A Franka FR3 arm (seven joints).
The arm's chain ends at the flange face. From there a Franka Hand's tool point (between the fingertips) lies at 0.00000 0.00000 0.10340 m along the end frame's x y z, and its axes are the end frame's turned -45 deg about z.
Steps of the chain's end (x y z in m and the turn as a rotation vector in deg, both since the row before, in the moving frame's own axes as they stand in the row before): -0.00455 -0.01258 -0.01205 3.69 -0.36 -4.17; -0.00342 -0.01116 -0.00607 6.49 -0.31 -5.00
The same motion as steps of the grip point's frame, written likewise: 0.00973 -0.01743 -0.01227 2.86 2.35 -4.17; 0.01295 -0.01930 -0.00673 4.81 4.37 -5.00
